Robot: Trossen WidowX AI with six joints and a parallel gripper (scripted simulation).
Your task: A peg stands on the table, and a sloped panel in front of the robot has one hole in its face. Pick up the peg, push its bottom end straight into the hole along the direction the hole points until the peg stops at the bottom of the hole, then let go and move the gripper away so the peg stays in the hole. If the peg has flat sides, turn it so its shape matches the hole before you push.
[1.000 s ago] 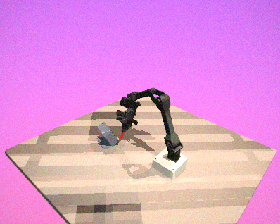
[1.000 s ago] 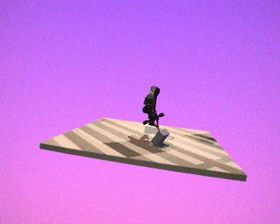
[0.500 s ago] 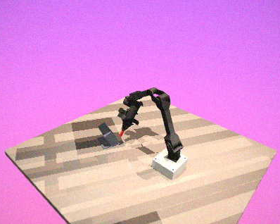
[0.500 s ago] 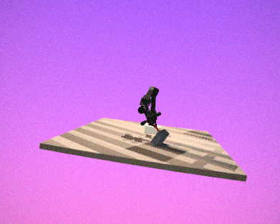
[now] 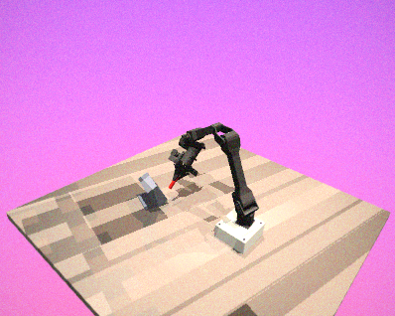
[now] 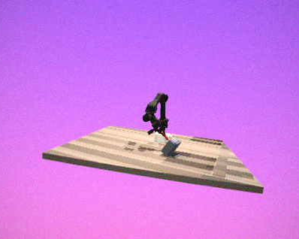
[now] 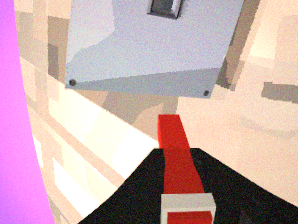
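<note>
Now: gripper tip 90 mm short of the grey sloped panel, 50 mm to the right of it and 60 mm above it. Also, from my gripper tip: red square peg 10 mm to the right, 10 mm above.
</note>
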